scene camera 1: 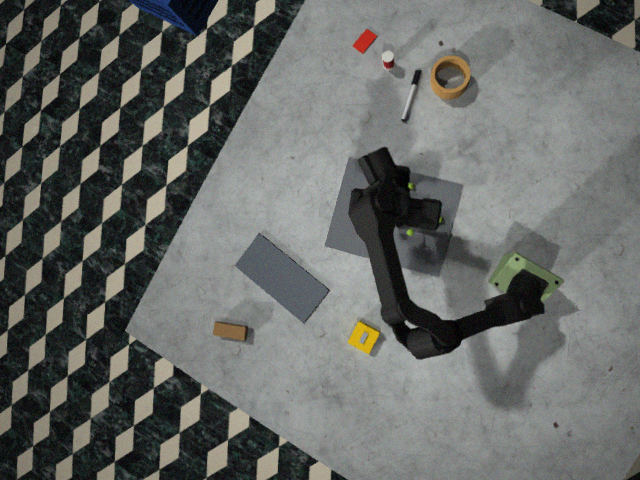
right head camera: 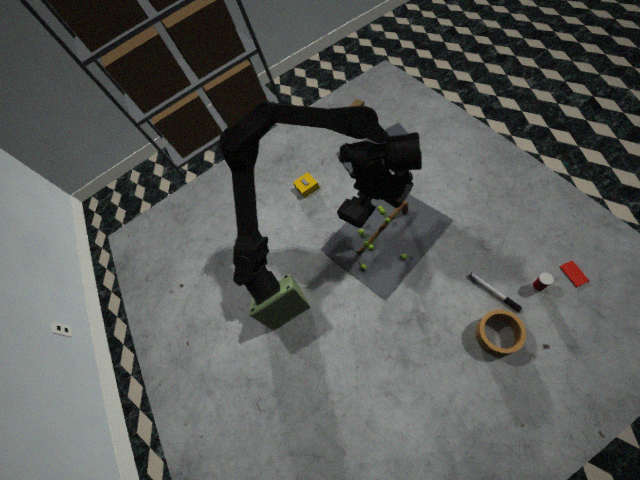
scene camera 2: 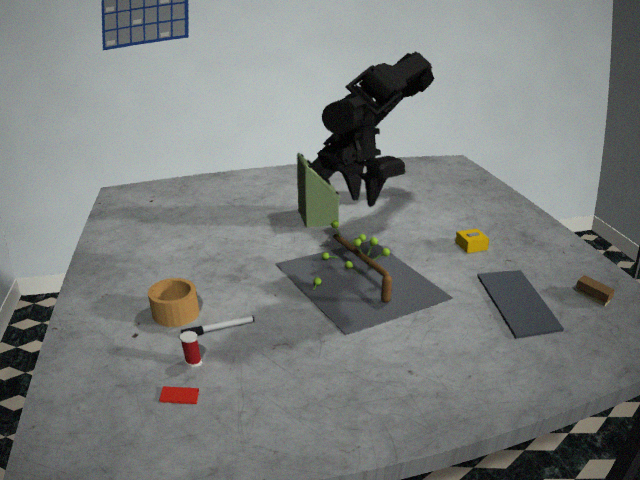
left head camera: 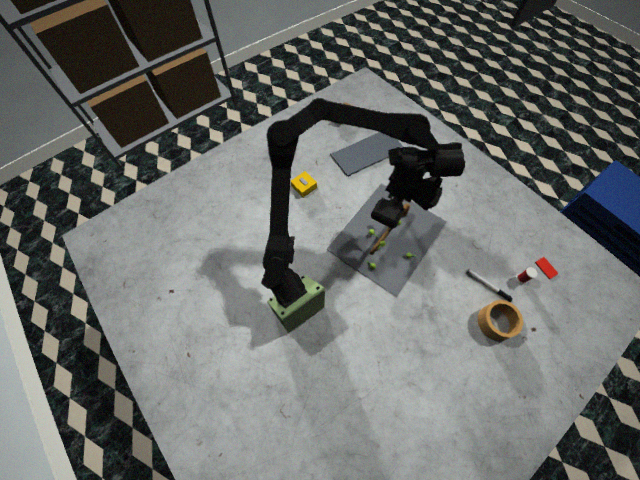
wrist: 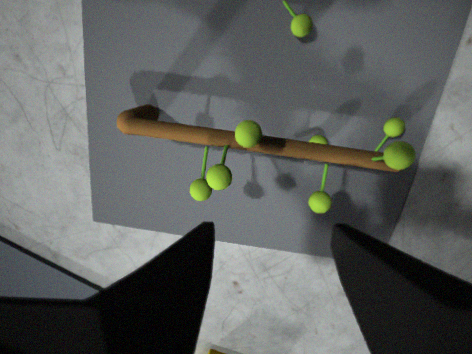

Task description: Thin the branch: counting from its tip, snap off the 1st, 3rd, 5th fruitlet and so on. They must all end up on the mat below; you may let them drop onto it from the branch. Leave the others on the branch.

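Places are measured from the arm's base along level axes (x ahead, y left, z up), in centimetres.
Pixels of known places: gripper, fingertip midpoint: [right head camera: 375,206] [scene camera 2: 363,203] [left head camera: 393,208] [wrist: 273,233]; arm's base at its link origin: [scene camera 1: 528,284] [right head camera: 268,294] [scene camera 2: 318,172] [left head camera: 291,296].
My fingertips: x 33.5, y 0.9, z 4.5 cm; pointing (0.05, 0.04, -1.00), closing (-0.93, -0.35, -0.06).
Observation:
For each thing: its top centre in the pictures, then the offset to it from my fingertips. "spot": a spot on its surface instead. Level surfaces: height alone.
- brown branch at its top centre: [wrist: 263,146] [scene camera 2: 359,251] [right head camera: 381,226] [left head camera: 390,227] dx +0.6, dy -0.8, dz -9.7 cm
- grey mat at its surface level: dz -15.7 cm
- tip at a spot on its surface: [wrist: 399,155] [scene camera 2: 335,221] spot: dx -5.9, dy -4.0, dz -5.8 cm
- top at a spot on its surface: [wrist: 248,134] spot: dx +2.0, dy -1.9, dz -6.3 cm
- second fruitlet at its top centre: [wrist: 392,138] [scene camera 2: 329,252] dx -9.3, dy -4.3, dz -14.1 cm
- third fruitlet at its top centre: [wrist: 302,148] [scene camera 2: 353,263] dx -2.9, dy -0.9, dz -14.1 cm
- yellow block at its top centre: [scene camera 2: 473,233] [scene camera 1: 363,338] [left head camera: 303,181] [right head camera: 304,181] dx -7.1, dy +29.6, dz -12.8 cm
- dark grey plate at its top centre: [wrist: 25,291] [scene camera 2: 518,299] [scene camera 1: 280,277] [right head camera: 375,147] [left head camera: 368,151] dx +19.3, dy +27.4, dz -15.3 cm
- brown block at its top centre: [scene camera 2: 596,284] [scene camera 1: 229,331] dx +23.9, dy +46.3, dz -12.9 cm
- marker at its top centre: [scene camera 2: 217,323] [scene camera 1: 410,94] [right head camera: 495,290] [left head camera: 490,284] dx +12.4, dy -30.0, dz -14.6 cm
- orange ring at its top centre: [scene camera 2: 171,290] [right head camera: 502,330] [scene camera 1: 450,74] [left head camera: 504,318] dx +5.5, dy -37.9, dz -10.9 cm
- red-white cylinder at its top centre: [scene camera 2: 188,336] [scene camera 1: 387,56] [right head camera: 546,278] [left head camera: 531,272] dx +21.6, dy -35.1, dz -10.6 cm
- red card at its top centre: [scene camera 2: 179,394] [scene camera 1: 364,40] [right head camera: 574,273] [left head camera: 547,267] dx +30.4, dy -38.0, dz -15.5 cm
The brown branch [scene camera 2: 370,262] [wrist: 190,134] [right head camera: 378,233] stands over the grey mat [scene camera 2: 343,320] [wrist: 115,200] [left head camera: 395,281]. Several green fruitlets are on it: one at the tip [wrist: 399,155] [scene camera 2: 334,224], one on the near side [wrist: 320,202], one on top [wrist: 248,134], and two near the base [wrist: 219,177] [wrist: 200,190]. Loose on the mat lie one fruitlet [wrist: 301,25] [scene camera 2: 317,281], a second fruitlet [wrist: 394,127] [scene camera 2: 325,256] and a third fruitlet [wrist: 318,142] [scene camera 2: 348,265], partly hidden by the branch in the wrist view. My gripper [scene camera 2: 363,202] [wrist: 273,233] is partly open, empty, above the branch.
A yellow block [left head camera: 303,183] [scene camera 2: 471,241], a dark grey plate [scene camera 1: 282,277] and a brown block [scene camera 1: 230,331] lie on one side. A marker [scene camera 2: 227,324], an orange ring [scene camera 2: 173,310], a red-white cylinder [scene camera 2: 191,349] and a red card [scene camera 2: 179,395] are on the other.

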